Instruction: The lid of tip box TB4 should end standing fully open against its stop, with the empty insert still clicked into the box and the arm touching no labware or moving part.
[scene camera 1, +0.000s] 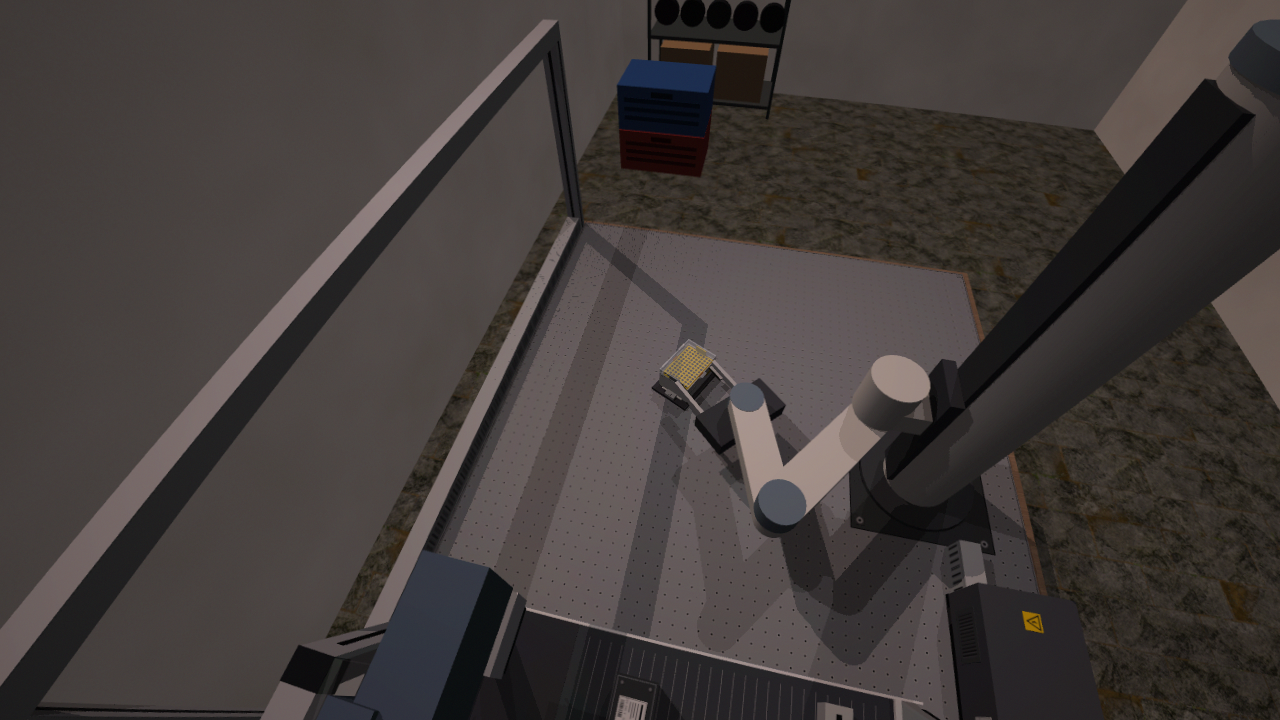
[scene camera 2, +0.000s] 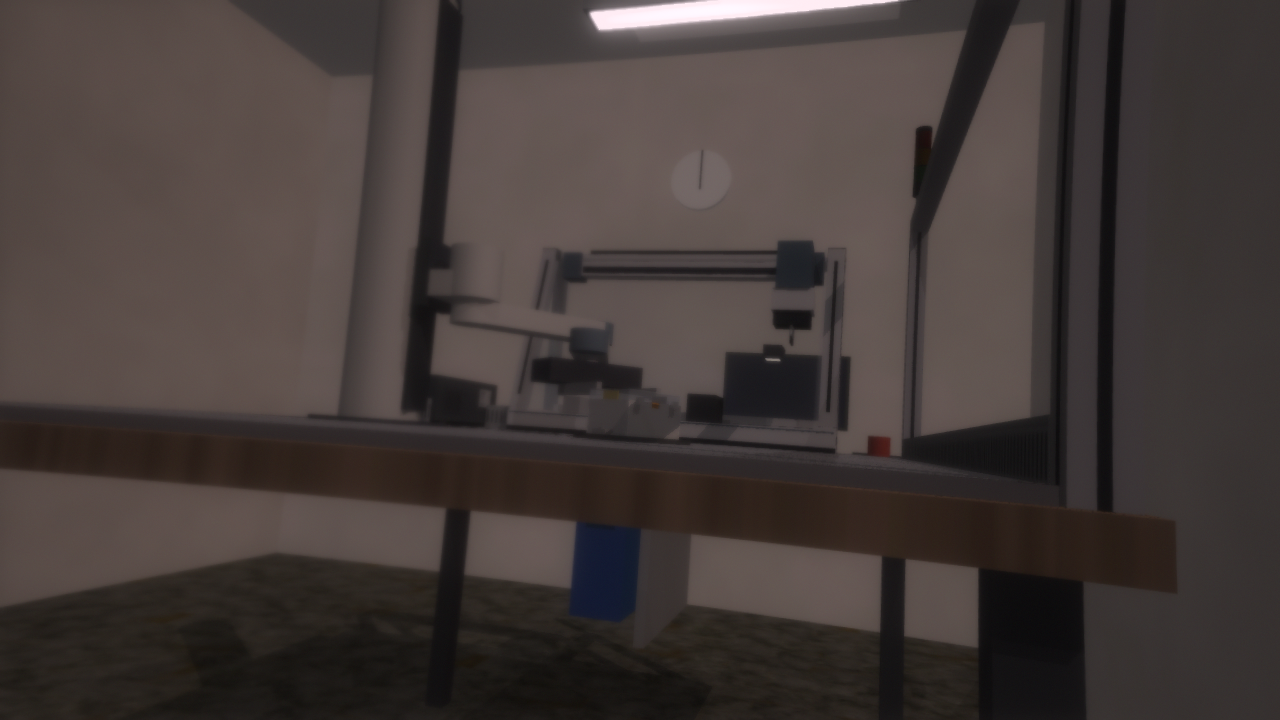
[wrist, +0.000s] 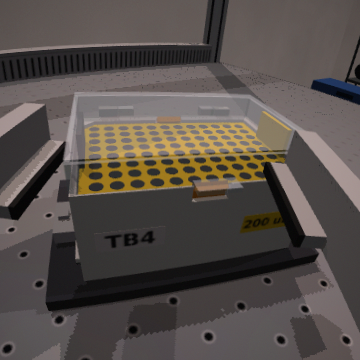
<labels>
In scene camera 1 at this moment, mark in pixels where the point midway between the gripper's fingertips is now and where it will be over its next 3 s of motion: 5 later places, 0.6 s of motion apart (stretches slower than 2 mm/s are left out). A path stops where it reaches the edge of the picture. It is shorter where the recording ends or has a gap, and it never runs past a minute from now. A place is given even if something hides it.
The gripper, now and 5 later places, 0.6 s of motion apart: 694, 373; 692, 374; 694, 360; 704, 364; 709, 377; 708, 380
</labels>
